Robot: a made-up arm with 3 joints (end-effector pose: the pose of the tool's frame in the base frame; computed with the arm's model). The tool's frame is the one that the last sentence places.
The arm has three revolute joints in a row. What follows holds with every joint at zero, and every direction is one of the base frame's. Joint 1 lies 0.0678 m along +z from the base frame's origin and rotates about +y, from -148.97 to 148.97 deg. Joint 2 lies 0.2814 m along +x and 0.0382 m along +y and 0.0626 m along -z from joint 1 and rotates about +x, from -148.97 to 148.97 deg. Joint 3 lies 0.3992 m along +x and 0.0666 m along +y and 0.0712 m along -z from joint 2 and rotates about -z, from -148.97 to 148.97 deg. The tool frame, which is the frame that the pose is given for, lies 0.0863 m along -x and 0.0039 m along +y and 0.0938 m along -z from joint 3; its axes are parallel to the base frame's.
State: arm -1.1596 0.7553 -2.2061
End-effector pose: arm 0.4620 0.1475 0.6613 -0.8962 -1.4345 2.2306
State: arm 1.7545 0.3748 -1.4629
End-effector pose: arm -0.3412 0.0811 -0.5477 1.3966 1.1363 0.7366
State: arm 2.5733 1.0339 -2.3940
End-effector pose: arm -0.7015 0.1826 -0.2109 1.9748 0.4194 0.1280
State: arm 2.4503 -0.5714 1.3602
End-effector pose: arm -0.6941 0.0767 -0.1386 -1.6094 1.6091 0.0044
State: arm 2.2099 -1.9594 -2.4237
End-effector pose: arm -0.4484 -0.1171 -0.5247 -0.7748 -1.2117 -1.1443
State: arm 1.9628 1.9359 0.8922
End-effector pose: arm -0.1263 0.1437 -0.5611 -0.6542 -1.9427 2.3512
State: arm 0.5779 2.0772 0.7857
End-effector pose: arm 0.5931 0.1192 -0.1621 1.8284 1.1621 -1.0671
